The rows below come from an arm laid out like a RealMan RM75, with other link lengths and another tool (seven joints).
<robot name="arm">
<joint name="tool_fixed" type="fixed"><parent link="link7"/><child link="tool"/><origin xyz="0.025 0.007 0.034" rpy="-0.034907 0 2.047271"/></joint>
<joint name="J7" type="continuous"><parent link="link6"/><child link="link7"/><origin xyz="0 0 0.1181" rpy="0 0 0"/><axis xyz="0 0 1"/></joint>
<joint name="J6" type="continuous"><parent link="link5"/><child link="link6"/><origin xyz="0 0 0" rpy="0 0 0"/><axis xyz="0 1 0"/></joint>
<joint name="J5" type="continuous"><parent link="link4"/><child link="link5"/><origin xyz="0 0 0.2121" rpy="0 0 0"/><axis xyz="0 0 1"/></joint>
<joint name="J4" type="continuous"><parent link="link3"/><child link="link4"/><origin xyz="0 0 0" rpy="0 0 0"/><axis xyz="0 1 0"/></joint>
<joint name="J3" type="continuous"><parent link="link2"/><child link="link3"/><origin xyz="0 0 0.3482" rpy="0 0 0"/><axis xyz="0 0 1"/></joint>
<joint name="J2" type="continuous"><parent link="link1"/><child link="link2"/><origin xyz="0 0 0" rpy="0 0 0"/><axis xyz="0 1 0"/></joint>
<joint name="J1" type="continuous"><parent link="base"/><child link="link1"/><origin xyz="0 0 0.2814" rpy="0 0 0"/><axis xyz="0 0 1"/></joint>
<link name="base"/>
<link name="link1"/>
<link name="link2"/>
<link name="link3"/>
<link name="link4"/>
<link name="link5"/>
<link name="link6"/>
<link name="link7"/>
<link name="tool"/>
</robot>
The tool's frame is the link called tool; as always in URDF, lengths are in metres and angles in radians. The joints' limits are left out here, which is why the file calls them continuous.
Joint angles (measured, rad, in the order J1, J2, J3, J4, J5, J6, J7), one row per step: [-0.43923 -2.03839 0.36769 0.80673 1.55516 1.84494 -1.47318]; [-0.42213 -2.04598 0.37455 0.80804 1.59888 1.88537 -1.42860]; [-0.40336 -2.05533 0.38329 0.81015 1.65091 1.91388 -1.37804]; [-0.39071 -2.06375 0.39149 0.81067 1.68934 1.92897 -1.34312]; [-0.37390 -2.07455 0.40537 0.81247 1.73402 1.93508 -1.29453]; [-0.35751 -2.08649 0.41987 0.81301 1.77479 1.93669 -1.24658]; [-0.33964 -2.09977 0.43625 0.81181 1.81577 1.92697 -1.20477]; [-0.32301 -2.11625 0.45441 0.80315 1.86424 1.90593 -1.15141]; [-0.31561 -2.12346 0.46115 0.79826 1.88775 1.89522 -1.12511]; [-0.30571 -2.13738 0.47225 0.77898 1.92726 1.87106 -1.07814]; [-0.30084 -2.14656 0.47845 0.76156 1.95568 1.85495 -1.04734]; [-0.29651 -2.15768 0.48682 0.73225 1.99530 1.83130 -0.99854]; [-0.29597 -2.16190 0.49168 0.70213 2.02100 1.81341 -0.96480]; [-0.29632 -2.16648 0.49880 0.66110 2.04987 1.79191 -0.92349]
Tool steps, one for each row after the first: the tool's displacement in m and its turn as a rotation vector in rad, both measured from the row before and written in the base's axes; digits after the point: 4 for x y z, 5 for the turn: [-0.0027 -0.0115 -0.0116 -0.02481 0.04554 -0.02806]; [-0.0041 -0.0111 -0.0131 -0.02461 0.05139 -0.01926]; [-0.0027 -0.0075 -0.0103 -0.02070 0.03402 -0.01116]; [-0.0039 -0.0084 -0.0126 -0.01741 0.04577 -0.00962]; [-0.0036 -0.0082 -0.0126 -0.01538 0.04104 -0.00921]; [-0.0044 -0.0077 -0.0135 -0.01791 0.03886 0.00233]; [-0.0047 -0.0074 -0.0171 -0.01828 0.04431 0.00310]; [-0.0024 -0.0036 -0.0078 -0.00741 0.02160 0.00084]; [-0.0036 -0.0056 -0.0155 -0.01477 0.03017 0.00362]; [-0.0021 -0.0039 -0.0110 -0.01396 0.01759 0.00194]; [-0.0026 -0.0054 -0.0154 -0.01871 0.02552 -0.00366]; [-0.0020 -0.0034 -0.0104 -0.01501 0.01315 -0.00165]; [-0.0017 -0.0046 -0.0130 -0.02035 0.01213 -0.00453]
